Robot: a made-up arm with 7 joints. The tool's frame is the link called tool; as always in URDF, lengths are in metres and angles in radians. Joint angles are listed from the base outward.
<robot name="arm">
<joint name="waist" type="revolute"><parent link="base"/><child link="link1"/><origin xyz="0.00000 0.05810 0.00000"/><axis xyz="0 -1 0"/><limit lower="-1.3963" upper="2.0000"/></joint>
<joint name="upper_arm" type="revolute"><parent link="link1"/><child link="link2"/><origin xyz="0.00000 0.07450 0.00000"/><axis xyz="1 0 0"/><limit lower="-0.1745" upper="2.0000"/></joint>
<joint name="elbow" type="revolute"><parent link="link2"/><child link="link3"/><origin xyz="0.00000 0.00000 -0.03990"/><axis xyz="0 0 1"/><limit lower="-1.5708" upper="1.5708"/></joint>
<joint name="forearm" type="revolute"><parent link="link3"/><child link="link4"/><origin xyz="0.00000 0.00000 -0.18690"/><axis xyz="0 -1 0"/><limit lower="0.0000" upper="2.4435"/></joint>
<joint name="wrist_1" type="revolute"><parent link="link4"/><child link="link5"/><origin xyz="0.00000 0.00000 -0.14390"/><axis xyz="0 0 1"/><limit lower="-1.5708" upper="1.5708"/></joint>
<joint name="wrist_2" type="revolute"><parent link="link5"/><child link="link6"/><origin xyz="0.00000 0.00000 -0.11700"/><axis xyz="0 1 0"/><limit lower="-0.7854" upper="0.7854"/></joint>
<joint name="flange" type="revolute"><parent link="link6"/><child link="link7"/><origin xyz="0.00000 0.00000 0.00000"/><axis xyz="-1 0 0"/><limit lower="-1.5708" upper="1.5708"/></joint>
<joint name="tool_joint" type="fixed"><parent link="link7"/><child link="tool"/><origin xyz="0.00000 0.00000 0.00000"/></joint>
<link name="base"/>
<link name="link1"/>
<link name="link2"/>
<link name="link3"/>
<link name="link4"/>
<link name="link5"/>
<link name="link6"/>
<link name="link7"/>
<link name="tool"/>
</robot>
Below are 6 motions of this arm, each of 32 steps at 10 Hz.
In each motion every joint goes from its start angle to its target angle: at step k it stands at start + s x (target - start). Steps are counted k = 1, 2, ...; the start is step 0. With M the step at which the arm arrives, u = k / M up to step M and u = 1 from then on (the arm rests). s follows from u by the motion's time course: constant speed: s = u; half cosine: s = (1 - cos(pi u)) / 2; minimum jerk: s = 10 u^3 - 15 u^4 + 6 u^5.
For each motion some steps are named. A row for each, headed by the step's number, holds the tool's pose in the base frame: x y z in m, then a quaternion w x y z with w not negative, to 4 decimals.
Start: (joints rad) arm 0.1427 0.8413 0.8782 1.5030 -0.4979 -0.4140 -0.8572
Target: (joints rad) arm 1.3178 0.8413 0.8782 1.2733 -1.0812 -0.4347 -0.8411
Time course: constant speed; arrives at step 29
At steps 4, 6, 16, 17, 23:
4: 0.1640 0.4542 0.0312 0.0372 -0.7524 0.6434 -0.1361
6: 0.1618 0.4570 0.0415 0.0567 -0.7582 0.6314 -0.1527
16: 0.1419 0.4706 0.0896 0.1377 -0.7776 0.5639 -0.2417
17: 0.1391 0.4719 0.0940 0.1443 -0.7786 0.5568 -0.2510
23: 0.1201 0.4795 0.1186 0.1783 -0.7810 0.5131 -0.3081

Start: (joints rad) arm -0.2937 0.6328 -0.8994 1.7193 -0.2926 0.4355 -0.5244
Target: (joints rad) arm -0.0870 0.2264 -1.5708 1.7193 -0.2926 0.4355 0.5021
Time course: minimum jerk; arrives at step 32
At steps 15, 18, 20, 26, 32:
15: 0.0374 -0.0008 -0.2877 0.6967 -0.1202 -0.3876 -0.5916
18: 0.0205 -0.0286 -0.2749 0.6468 -0.2311 -0.3480 -0.6381
20: 0.0094 -0.0442 -0.2658 0.6057 -0.2943 -0.3202 -0.6663
26: -0.0154 -0.0716 -0.2450 0.4987 -0.4070 -0.2545 -0.7217
32: -0.0210 -0.0766 -0.2404 0.4724 -0.4275 -0.2389 -0.7328

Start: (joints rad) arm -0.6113 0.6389 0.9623 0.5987 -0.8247 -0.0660 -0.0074
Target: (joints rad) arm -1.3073 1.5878 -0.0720 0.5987 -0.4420 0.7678 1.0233
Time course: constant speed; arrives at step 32
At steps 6, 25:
6: -0.0763 0.5250 -0.2397 0.8526 0.4341 0.1629 -0.2410
25: 0.0023 0.5712 -0.1578 0.6819 0.3188 0.5957 -0.2804

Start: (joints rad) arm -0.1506 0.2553 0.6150 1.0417 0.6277 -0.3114 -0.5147
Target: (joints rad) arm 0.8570 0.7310 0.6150 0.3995 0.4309 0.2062 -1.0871
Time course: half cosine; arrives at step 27
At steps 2, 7, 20, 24, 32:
2: 0.1383 0.3507 -0.3368 0.5836 0.3457 -0.4866 0.5506
7: 0.1746 0.3709 -0.3192 0.5735 0.3579 -0.4626 0.5735
20: 0.2822 0.4679 -0.1769 0.5097 0.3979 -0.2999 0.7014
24: 0.2871 0.4843 -0.1466 0.4999 0.3958 -0.2602 0.7250
32: 0.2876 0.4881 -0.1395 0.4979 0.3947 -0.2504 0.7304

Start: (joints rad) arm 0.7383 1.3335 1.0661 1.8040 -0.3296 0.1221 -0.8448
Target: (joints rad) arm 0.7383 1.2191 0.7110 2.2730 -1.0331 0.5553 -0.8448
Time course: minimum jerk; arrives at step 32
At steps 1, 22, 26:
1: -0.0282 0.3466 0.2134 0.3592 -0.6797 0.5143 -0.3802
22: 0.0342 0.2525 0.1882 0.4233 -0.7650 0.3547 -0.3314
26: 0.0409 0.2376 0.1802 0.4417 -0.7634 0.3311 -0.3353

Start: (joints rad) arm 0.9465 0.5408 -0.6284 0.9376 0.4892 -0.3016 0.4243
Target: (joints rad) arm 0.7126 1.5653 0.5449 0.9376 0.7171 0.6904 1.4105
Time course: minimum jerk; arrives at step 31
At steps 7, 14, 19, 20, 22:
7: 0.4064 0.2677 -0.0783 0.5766 -0.0440 -0.7581 -0.3013
14: 0.3204 0.4273 -0.0044 0.6649 -0.0285 -0.7167 -0.2083
19: 0.2000 0.5084 0.0912 0.6681 -0.0517 -0.7254 -0.1574
20: 0.1763 0.5151 0.1102 0.6623 -0.0580 -0.7306 -0.1554
22: 0.1342 0.5210 0.1438 0.6486 -0.0700 -0.7412 -0.1585

